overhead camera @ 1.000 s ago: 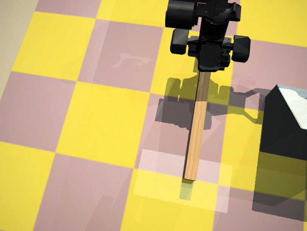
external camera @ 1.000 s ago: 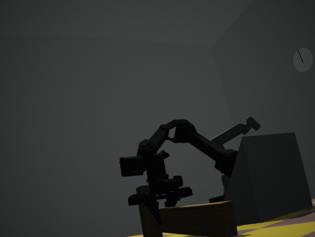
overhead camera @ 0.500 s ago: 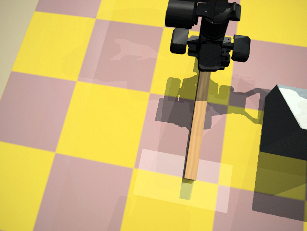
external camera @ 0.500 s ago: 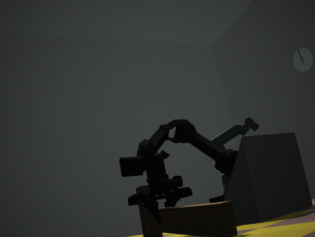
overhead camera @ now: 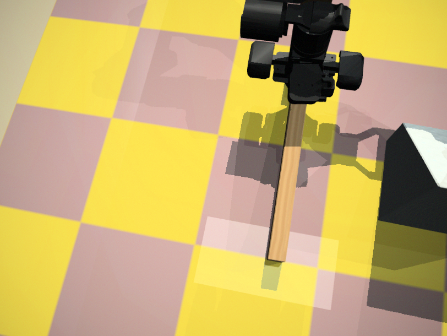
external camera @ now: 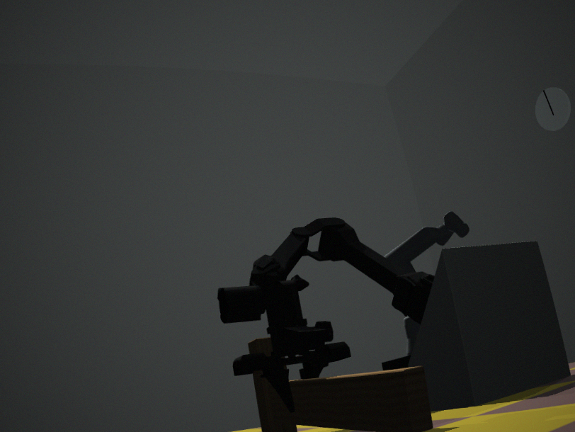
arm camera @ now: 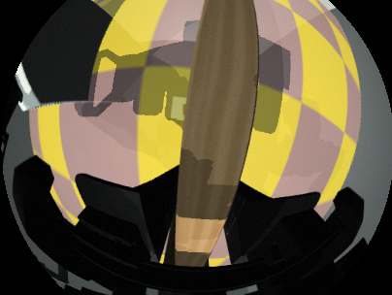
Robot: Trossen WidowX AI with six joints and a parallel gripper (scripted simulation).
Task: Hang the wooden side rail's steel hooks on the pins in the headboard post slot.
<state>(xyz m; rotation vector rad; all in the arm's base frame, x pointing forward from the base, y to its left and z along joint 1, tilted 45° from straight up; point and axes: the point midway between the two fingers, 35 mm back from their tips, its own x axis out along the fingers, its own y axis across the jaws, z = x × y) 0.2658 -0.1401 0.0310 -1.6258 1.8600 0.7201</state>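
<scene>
My gripper tip is now 10 mm past the dark wooden headboard post, 120 mm to the left of it and 40 mm below it.
</scene>
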